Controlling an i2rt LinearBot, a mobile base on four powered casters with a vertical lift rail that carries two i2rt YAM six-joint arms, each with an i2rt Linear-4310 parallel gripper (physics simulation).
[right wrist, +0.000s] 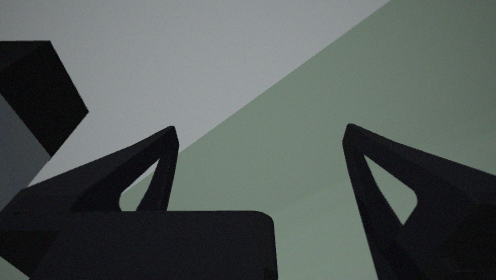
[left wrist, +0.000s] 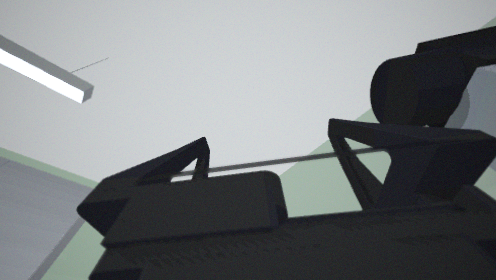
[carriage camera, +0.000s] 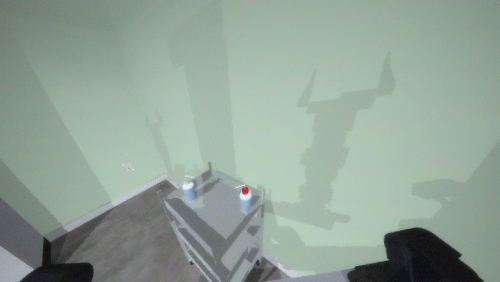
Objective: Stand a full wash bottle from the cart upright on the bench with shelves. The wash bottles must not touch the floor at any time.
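Note:
Left gripper (left wrist: 266, 135), visible. Right gripper (right wrist: 260, 134), likewise.

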